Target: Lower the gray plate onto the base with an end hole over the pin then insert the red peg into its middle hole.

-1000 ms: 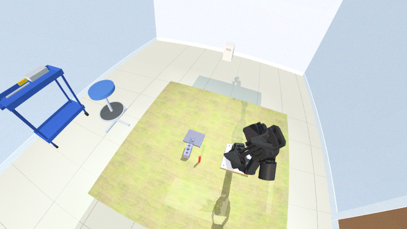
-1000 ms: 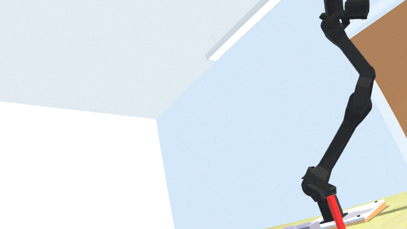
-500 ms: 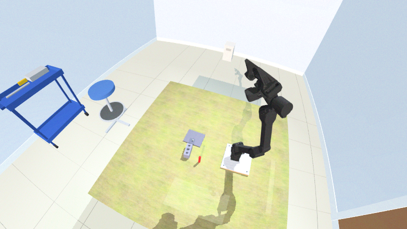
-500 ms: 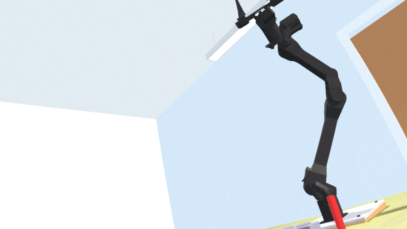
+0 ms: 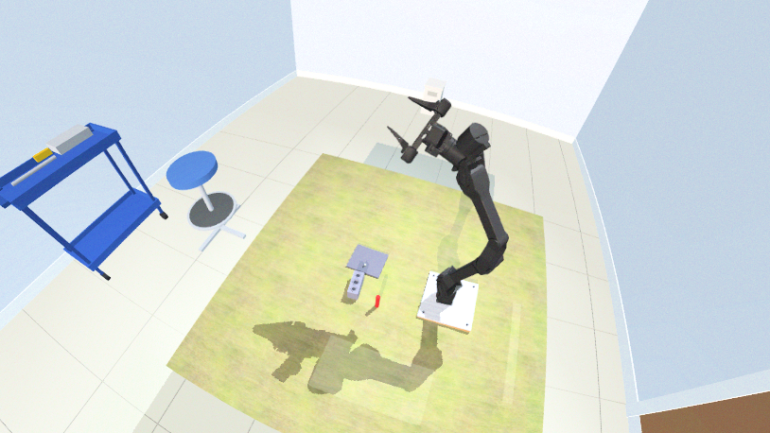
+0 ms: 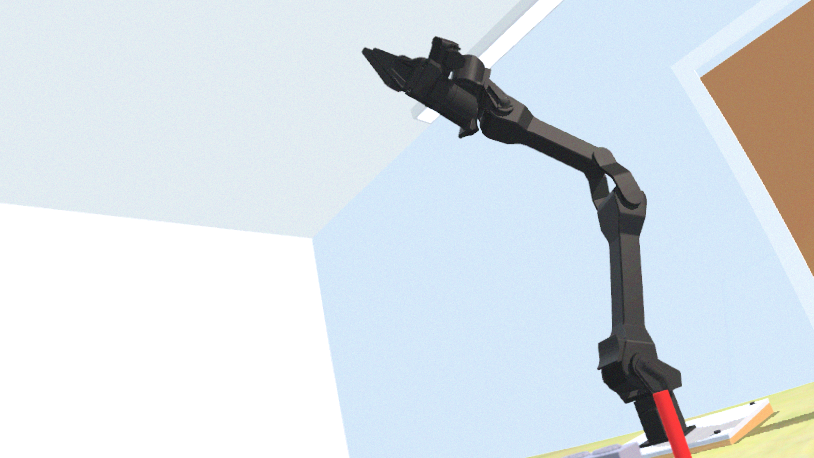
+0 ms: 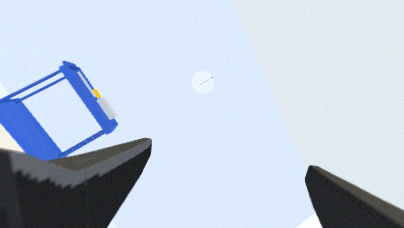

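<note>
The gray plate lies 5 cm ahead of my gripper tip, 16 cm to the left of it and 63 cm below it. Also, from my gripper tip: red peg (4 cm behind, 20 cm to the left, 63 cm below); then flat gray base (5 cm ahead, 4 cm to the left, 66 cm below).
</note>
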